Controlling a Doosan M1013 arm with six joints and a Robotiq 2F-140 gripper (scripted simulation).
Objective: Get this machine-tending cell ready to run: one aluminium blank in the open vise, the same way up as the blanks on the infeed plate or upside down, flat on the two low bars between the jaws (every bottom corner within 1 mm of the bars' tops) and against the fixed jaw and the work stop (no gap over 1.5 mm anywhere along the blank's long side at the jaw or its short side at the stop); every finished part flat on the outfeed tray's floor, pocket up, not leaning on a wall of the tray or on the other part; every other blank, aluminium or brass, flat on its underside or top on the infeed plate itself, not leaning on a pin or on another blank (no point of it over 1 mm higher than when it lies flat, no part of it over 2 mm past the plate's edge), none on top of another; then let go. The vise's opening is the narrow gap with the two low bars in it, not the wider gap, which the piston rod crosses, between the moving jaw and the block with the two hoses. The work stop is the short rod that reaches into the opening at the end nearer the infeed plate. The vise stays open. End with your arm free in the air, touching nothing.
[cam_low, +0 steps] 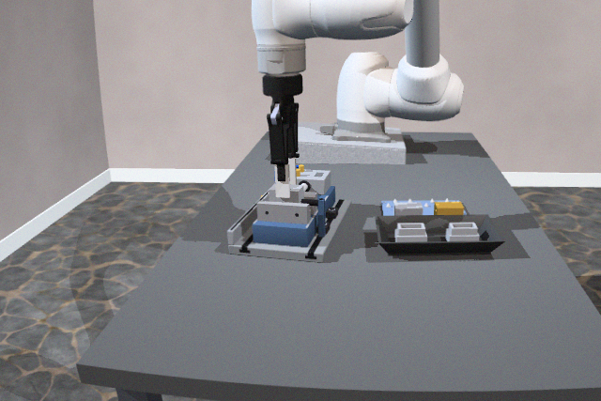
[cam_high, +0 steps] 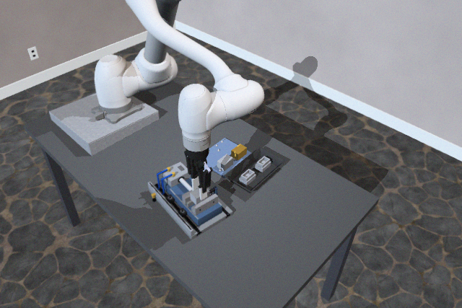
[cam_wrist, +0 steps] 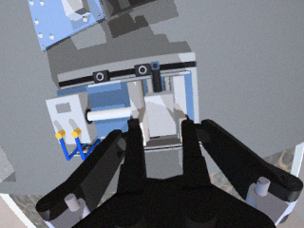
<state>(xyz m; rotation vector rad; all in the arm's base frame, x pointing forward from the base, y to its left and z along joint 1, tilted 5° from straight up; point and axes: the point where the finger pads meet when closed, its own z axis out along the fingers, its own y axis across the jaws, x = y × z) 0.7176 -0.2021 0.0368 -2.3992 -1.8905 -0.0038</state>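
My hand is 4 cm above the aluminium blank. From my hand the other things lie so: brass blank 35 cm to the left, 11 cm below, 8 cm behind; then blue infeed plate 30 cm to the left, 13 cm below, 12 cm behind.
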